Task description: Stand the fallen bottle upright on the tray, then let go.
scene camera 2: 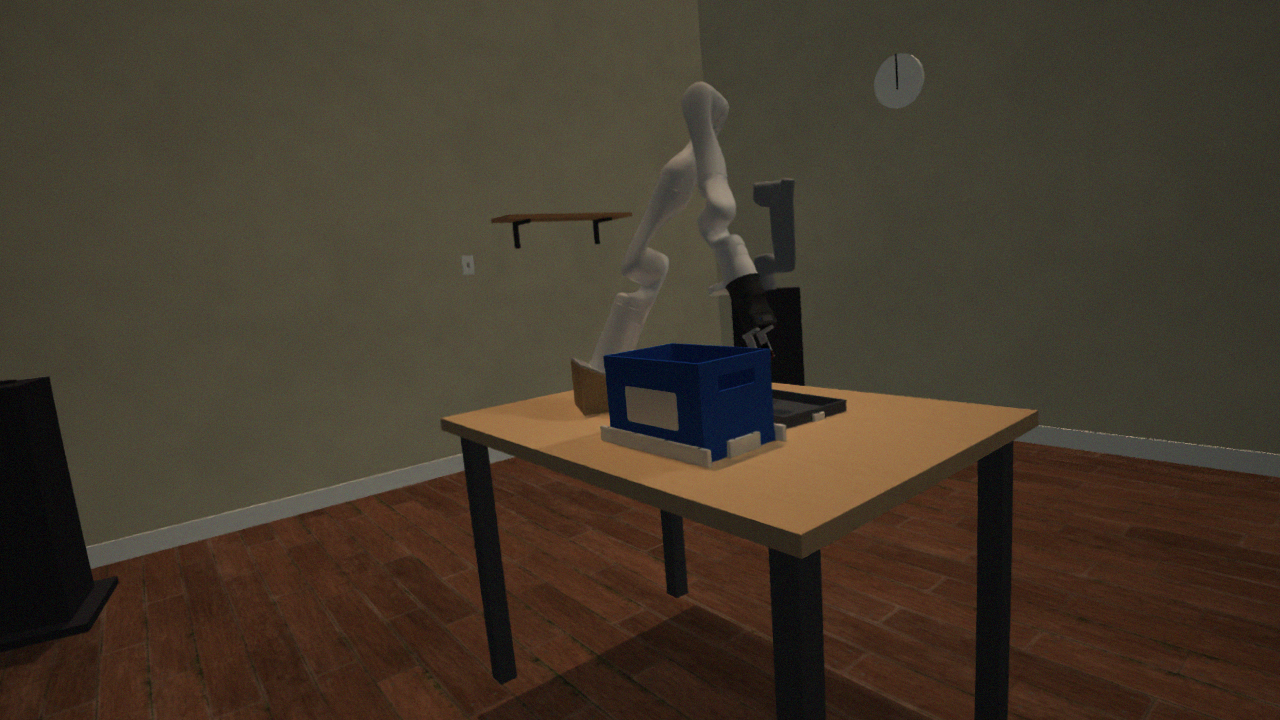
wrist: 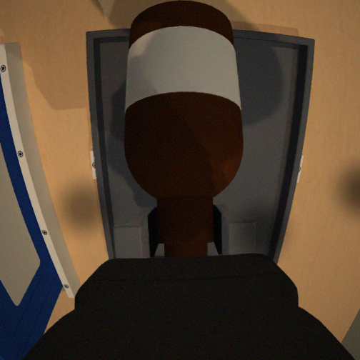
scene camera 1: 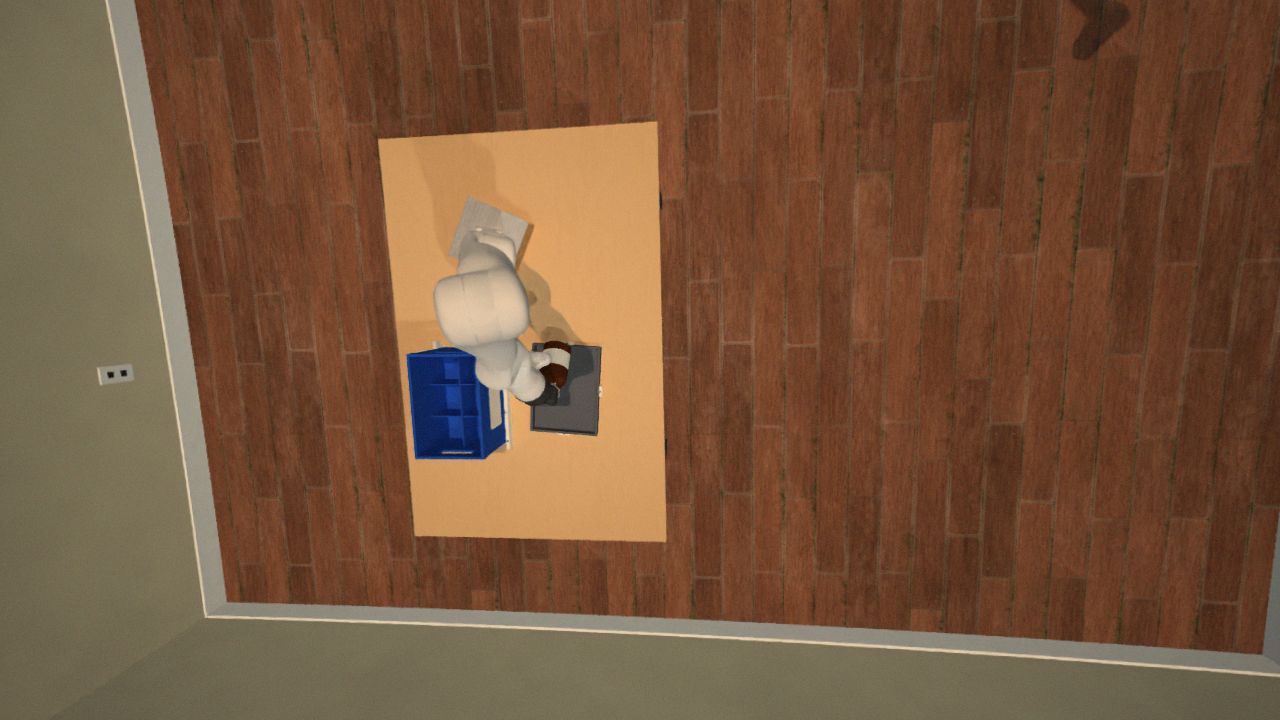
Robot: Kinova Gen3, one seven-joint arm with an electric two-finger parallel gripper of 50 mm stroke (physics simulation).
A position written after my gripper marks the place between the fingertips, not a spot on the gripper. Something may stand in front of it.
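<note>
A brown bottle (scene camera 1: 556,372) is visible, as is my gripper (wrist: 185,223).
</note>
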